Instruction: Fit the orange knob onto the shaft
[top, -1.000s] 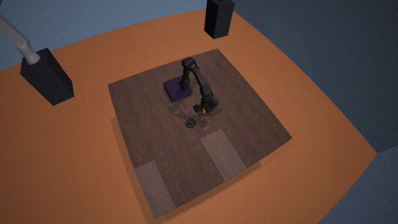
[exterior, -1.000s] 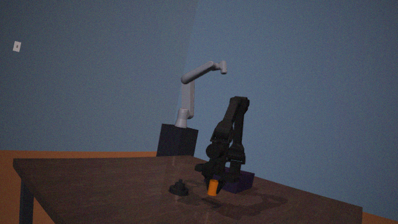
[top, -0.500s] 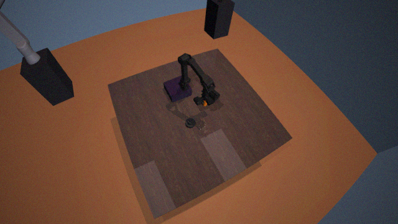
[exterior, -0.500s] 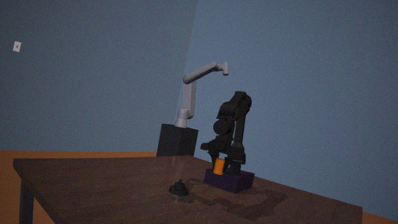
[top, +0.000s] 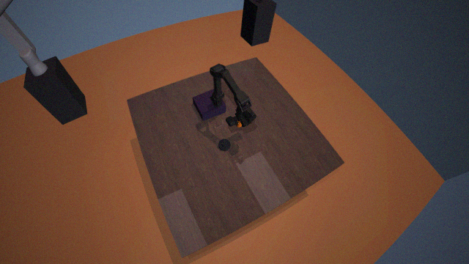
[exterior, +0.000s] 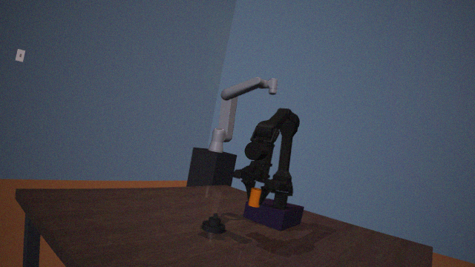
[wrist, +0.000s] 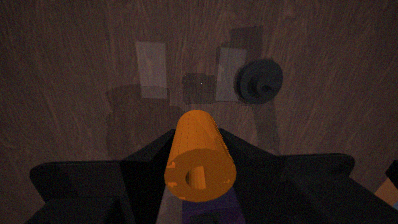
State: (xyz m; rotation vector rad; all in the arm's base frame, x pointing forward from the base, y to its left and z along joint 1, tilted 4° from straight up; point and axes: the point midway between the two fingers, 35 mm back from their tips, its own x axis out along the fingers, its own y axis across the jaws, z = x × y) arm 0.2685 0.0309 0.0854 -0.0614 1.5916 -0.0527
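The pedestal is 130 mm to the right of my gripper tip, 110 mm below it and 30 mm ahead of it. Also, from my gripper tip: orange knob (20 mm above).
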